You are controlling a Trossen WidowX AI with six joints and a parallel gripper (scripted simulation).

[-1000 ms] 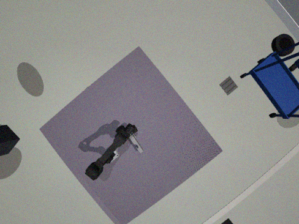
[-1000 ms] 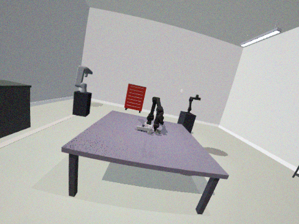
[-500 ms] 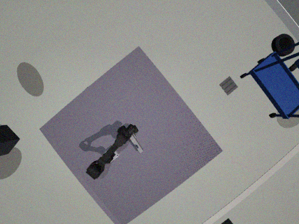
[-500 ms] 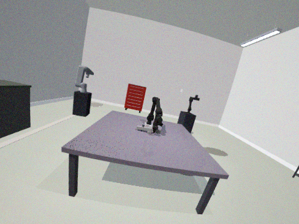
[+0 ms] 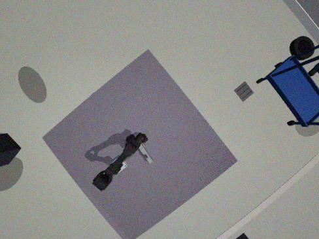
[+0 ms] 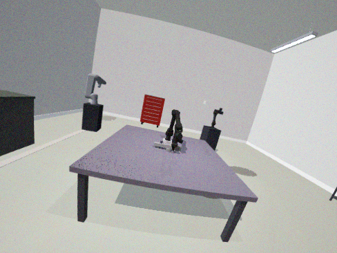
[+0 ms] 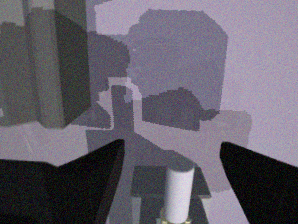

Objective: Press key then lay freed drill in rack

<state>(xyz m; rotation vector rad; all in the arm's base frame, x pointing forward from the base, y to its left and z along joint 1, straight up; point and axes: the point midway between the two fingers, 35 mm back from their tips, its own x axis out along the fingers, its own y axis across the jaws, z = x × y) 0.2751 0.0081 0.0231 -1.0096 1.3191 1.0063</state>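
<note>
My gripper tip is now 5 cm to the left of the drill, 3 cm below it and 1 cm past it. From my gripper tip the other things lie so: grey rack (7 cm to the left, 6 cm behind); dark blue key (13 cm to the right, 4 cm behind, 3 cm above).
</note>
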